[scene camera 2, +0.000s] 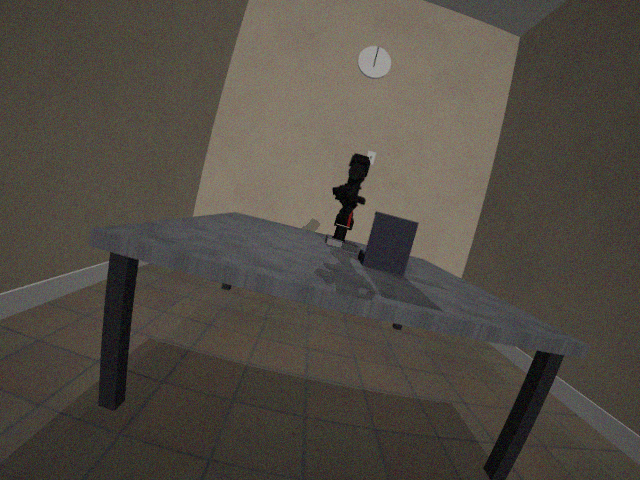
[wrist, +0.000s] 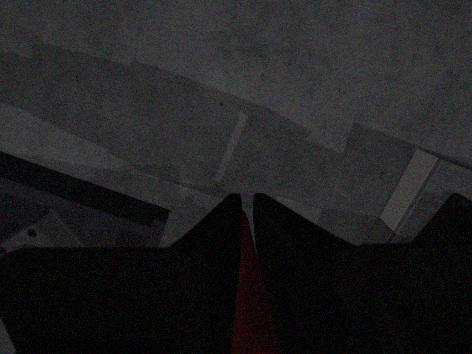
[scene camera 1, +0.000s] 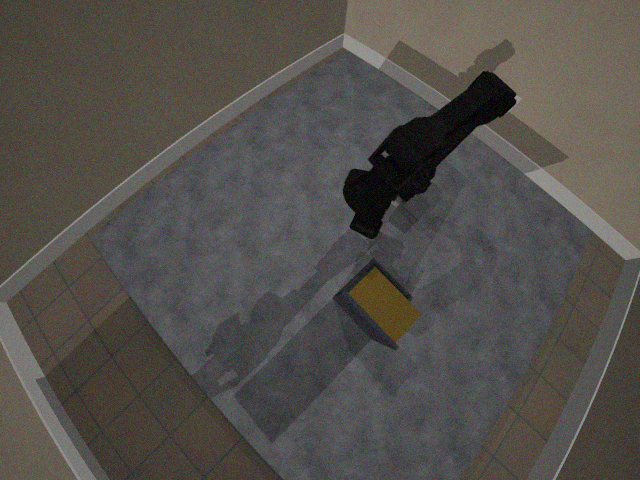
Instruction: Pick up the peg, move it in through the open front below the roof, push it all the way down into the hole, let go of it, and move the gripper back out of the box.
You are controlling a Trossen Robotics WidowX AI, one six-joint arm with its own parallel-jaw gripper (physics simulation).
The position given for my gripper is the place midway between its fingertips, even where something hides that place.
My gripper [scene camera 1: 368,213] holds a red peg; nothing else touches it. Further things: a dark box [scene camera 1: 349,305].
My gripper also shows in the wrist view [wrist: 246,204]. The dark box shows as well in the wrist view [wrist: 101,218].
